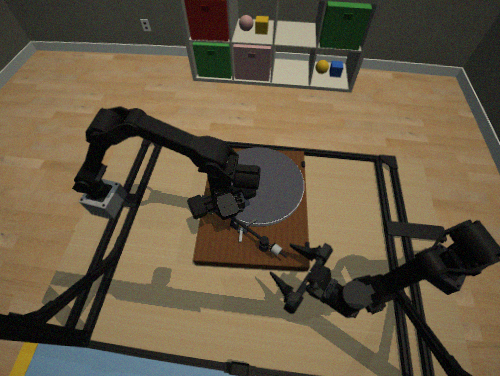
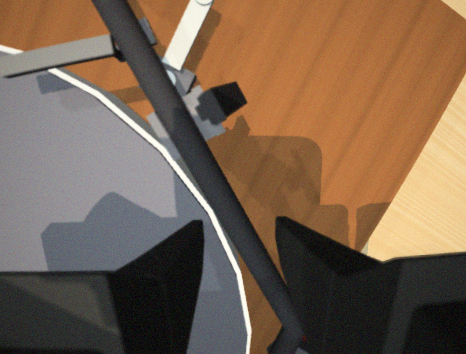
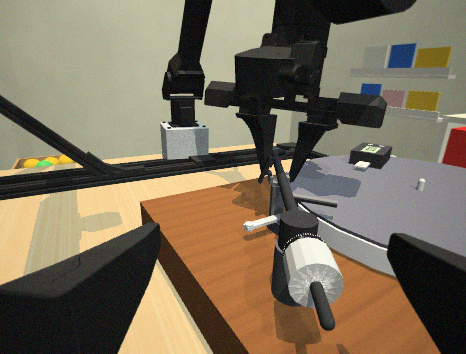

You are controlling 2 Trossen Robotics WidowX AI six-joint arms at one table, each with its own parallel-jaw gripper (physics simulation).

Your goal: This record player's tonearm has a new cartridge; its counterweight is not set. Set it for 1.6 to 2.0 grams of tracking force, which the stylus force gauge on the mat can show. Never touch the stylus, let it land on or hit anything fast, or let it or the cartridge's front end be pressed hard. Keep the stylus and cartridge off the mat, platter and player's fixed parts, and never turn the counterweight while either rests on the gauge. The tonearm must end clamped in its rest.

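Frame: origin at the left arm's base, x ahead, y left, z up, level; centimetres.
Where they show: left gripper, fingertip midpoint: [image 2: 239, 228]; right gripper, fingertip midpoint: [image 1: 280, 258] [image 3: 273, 238]; left arm's base at its link origin: [image 1: 99, 192] [image 3: 183, 124]; right arm's base at its link origin: [image 1: 449, 265].
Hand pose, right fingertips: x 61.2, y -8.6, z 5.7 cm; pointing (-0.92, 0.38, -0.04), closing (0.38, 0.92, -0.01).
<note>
Things, the pixels of their top centre, and the offset from my right fingertips. "spot": a spot on its surface instead.
- black clip at its top centre: [image 2: 223, 100] [image 3: 267, 156] dx -15.3, dy +7.7, dz -1.4 cm
- white counterweight at its top centre: [image 3: 313, 246] [image 1: 276, 247] dx -1.6, dy +3.2, dz -2.0 cm
- force gauge at its top centre: [image 3: 370, 149] dx -21.6, dy +27.5, dz -3.6 cm
- platter at its top centre: [image 3: 419, 189] [image 1: 258, 181] dx -11.8, dy +25.2, dz -5.7 cm
- wooden player base at a spot on its surface: [image 2: 350, 75] [image 1: 214, 243] spot: dx -19.5, dy +2.4, dz -8.3 cm
- white lever at its top centre: [image 2: 189, 26] [image 3: 261, 221] [image 1: 240, 236] dx -12.4, dy +5.9, dz -6.6 cm
- grey bar at its top centre: [image 2: 53, 55] [image 3: 314, 198] dx -10.1, dy +9.7, dz -3.9 cm
- spindle at its top centre: [image 3: 421, 181] dx -11.8, dy +25.2, dz -4.7 cm
The tonearm [image 1: 253, 233] [image 2: 195, 145] [image 3: 284, 182] runs over a grey rest bracket; a black clip [image 2: 222, 102] stands beside the tube, not over it. My left gripper [image 2: 239, 228] [image 3: 277, 178] is partly open, its fingertips on either side of the tube with gaps. The white counterweight [image 1: 276, 249] [image 3: 312, 270] sits on the rear shaft behind the black pivot. My right gripper [image 1: 282, 260] [image 3: 273, 238] is wide open behind the counterweight, holding nothing. The force gauge [image 3: 370, 155] stands on the platter mat; its display is too small to read. The stylus and cartridge are hidden.
The platter [image 1: 282, 185] [image 2: 100, 150] [image 3: 400, 215] lies beside the tube on the wooden player base [image 1: 215, 250] [image 2: 350, 75] [image 3: 210, 225]. A white lever [image 1: 240, 235] [image 2: 187, 37] [image 3: 262, 222] and a grey bar [image 2: 65, 55] [image 3: 317, 201] stick out near the tonearm. A spindle [image 3: 421, 184] rises from the platter.
</note>
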